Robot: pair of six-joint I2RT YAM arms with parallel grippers.
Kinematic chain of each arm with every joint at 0, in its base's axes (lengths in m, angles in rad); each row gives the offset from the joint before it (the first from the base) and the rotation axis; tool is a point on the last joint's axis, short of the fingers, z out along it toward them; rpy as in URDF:
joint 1: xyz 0 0 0.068 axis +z
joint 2: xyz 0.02 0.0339 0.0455 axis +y
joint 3: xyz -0.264 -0.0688 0 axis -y
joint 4: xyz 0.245 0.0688 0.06 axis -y
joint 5: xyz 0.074 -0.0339 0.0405 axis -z
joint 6: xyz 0.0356 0 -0.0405 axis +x
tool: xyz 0 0 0 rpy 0 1.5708 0
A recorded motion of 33 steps. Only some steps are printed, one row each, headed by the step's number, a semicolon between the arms.
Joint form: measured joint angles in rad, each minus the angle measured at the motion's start. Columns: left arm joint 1, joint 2, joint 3, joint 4, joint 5, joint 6; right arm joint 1, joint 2, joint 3, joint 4, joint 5, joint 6.
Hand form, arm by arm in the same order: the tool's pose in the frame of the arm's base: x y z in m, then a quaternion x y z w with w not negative. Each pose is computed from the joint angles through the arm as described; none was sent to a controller.
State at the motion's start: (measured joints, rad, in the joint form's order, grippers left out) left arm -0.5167 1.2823 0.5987 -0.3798 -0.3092 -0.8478; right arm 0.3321 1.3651 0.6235 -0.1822 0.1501 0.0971
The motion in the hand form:
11: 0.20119 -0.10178 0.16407 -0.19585 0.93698 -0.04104 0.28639; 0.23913 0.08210 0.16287 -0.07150 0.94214 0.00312 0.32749
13: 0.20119 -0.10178 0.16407 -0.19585 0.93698 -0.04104 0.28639; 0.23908 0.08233 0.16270 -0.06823 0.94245 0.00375 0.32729
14: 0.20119 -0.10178 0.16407 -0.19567 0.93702 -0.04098 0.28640; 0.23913 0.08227 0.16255 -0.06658 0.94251 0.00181 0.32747
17: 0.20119 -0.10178 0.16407 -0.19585 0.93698 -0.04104 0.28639; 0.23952 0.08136 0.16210 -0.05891 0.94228 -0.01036 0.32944
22: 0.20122 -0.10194 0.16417 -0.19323 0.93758 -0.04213 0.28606; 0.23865 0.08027 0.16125 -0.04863 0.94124 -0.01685 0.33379
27: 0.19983 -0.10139 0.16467 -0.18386 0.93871 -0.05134 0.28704; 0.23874 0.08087 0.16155 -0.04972 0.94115 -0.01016 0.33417
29: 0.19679 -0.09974 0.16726 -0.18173 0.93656 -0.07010 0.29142; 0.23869 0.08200 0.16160 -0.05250 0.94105 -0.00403 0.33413
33: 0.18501 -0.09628 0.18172 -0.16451 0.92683 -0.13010 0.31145; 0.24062 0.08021 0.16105 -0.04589 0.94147 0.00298 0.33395
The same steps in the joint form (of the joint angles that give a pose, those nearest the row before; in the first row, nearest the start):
11: 0.0004 0.0000 0.0000 0.0004 0.0008 0.0000; 0.0217 0.0000 -0.0042 0.0069 0.0149 0.0496
13: 0.0004 0.0000 0.0000 0.0004 0.0008 0.0000; 0.0229 0.0007 -0.0042 0.0069 0.0164 0.0572
14: 0.0004 0.0000 0.0000 0.0004 0.0008 0.0004; 0.0233 0.0015 -0.0042 0.0069 0.0214 0.0595
17: 0.0004 0.0000 0.0000 0.0004 0.0008 0.0000; 0.0233 0.0042 -0.0042 0.0072 0.0496 0.0664
22: 0.0004 -0.0004 0.0000 0.0015 0.0042 0.0049; 0.0233 0.0007 -0.0126 0.0168 0.0702 0.0805
27: 0.0023 -0.0141 -0.0099 0.0137 0.0229 0.0240; 0.0236 0.0000 -0.0126 0.0199 0.0576 0.0824
29: 0.0061 -0.0469 -0.0263 0.0290 0.0492 0.0286; 0.0263 0.0004 -0.0126 0.0229 0.0462 0.0828
33: 0.0057 -0.1720 -0.0625 0.0507 0.1259 0.0492; 0.0149 0.0061 -0.0114 0.0309 0.0305 0.0904

